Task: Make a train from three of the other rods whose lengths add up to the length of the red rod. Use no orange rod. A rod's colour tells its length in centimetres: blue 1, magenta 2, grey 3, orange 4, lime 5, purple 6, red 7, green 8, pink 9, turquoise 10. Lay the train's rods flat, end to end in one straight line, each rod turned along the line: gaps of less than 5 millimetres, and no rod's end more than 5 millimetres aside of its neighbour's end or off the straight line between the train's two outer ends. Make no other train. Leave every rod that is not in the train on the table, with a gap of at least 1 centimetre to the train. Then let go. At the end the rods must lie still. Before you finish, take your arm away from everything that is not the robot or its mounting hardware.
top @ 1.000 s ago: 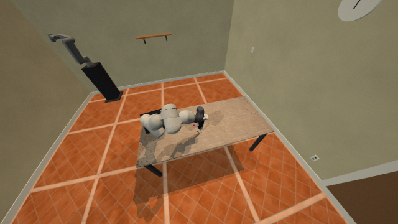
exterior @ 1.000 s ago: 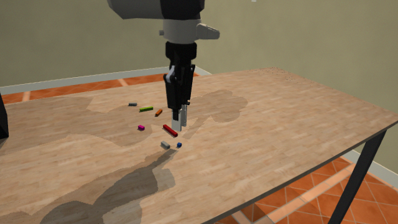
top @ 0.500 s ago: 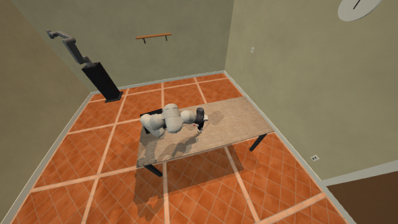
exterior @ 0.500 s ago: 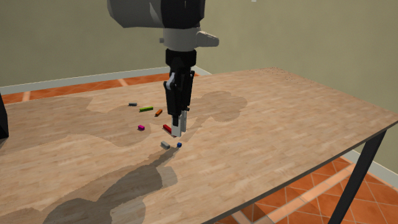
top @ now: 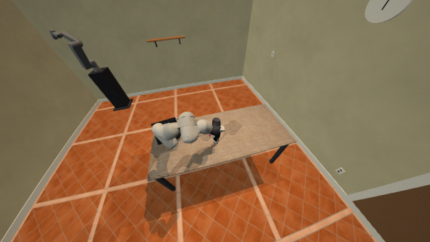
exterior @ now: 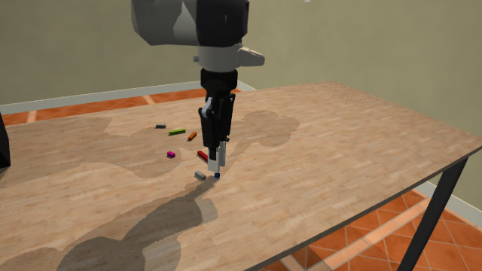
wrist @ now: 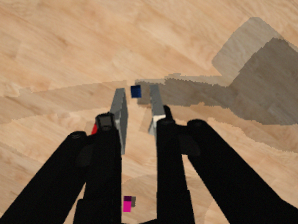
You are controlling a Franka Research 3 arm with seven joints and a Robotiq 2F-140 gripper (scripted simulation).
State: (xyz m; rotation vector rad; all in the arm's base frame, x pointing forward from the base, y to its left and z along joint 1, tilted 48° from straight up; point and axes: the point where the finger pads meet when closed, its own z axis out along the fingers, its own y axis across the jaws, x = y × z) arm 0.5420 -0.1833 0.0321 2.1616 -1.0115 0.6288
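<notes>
Now: the blue rod 60 mm below my hand. From my hand the other things lie so: orange rod (220 mm to the left, 60 mm below, 30 mm ahead); magenta rod (140 mm to the left, 60 mm below, 60 mm behind); red rod (90 mm to the left, 60 mm below, 10 mm ahead).
</notes>
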